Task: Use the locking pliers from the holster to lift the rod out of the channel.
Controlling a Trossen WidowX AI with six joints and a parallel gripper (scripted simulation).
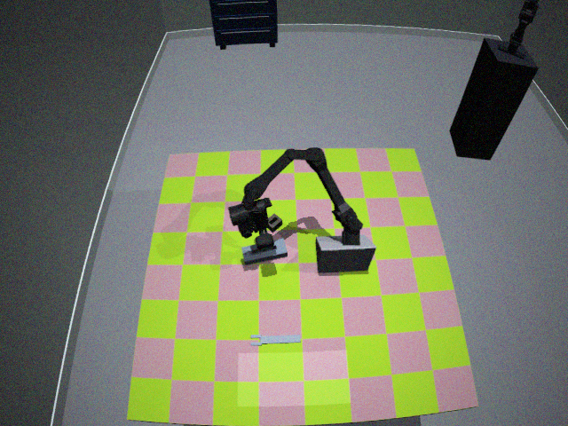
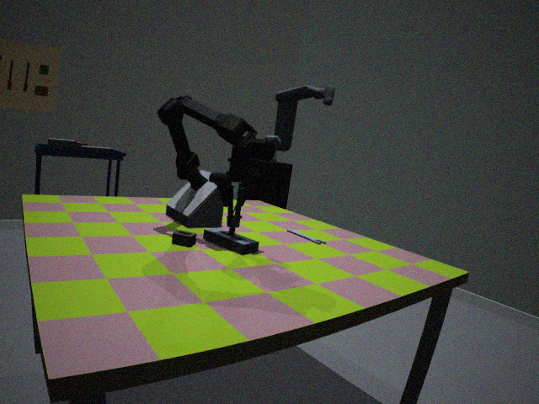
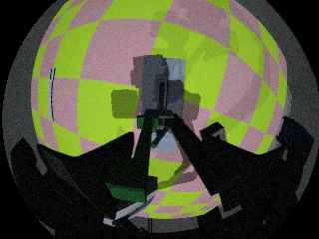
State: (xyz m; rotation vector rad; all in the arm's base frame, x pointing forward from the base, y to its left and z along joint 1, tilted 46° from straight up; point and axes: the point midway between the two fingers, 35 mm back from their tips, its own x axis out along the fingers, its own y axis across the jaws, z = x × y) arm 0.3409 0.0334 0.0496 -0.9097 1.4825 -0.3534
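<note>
My gripper tip is now 110 mm above the grey channel block. Also, from my gripper tip: small dark holster (140 mm to the right, 120 mm below, 20 mm behind); thin flat grey tool (370 mm to the left, 120 mm below, 60 mm behind).
</note>
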